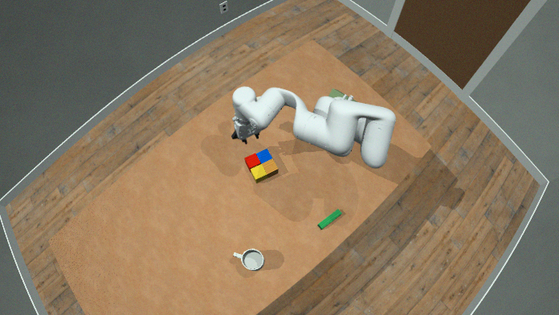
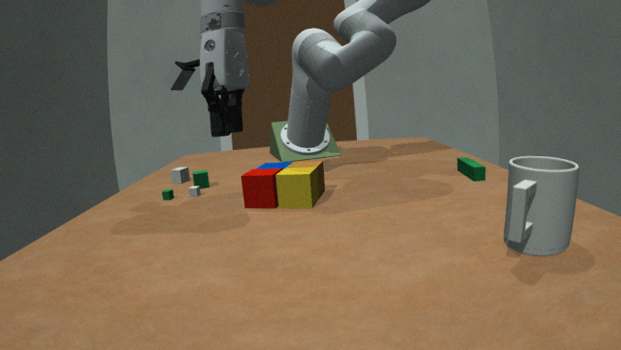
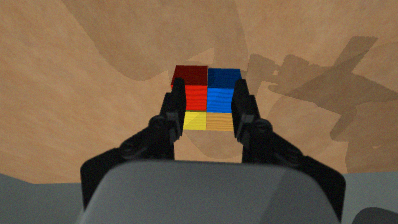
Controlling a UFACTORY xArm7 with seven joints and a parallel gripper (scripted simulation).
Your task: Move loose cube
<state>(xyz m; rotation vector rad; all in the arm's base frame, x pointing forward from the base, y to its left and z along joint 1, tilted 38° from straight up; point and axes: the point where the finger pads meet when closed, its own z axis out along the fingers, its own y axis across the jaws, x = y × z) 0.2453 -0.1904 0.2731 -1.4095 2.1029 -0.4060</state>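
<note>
Now: hand 10 cm above the red cube, 5 cm to the right of it and 5 cm short of it. The rest, counted from my hand: yellow cube (10 cm to the left, 10 cm below, 6 cm ahead); then orange cube (12 cm to the left, 10 cm below, 2 cm ahead); then blue cube (10 cm below, 7 cm to the left).
</note>
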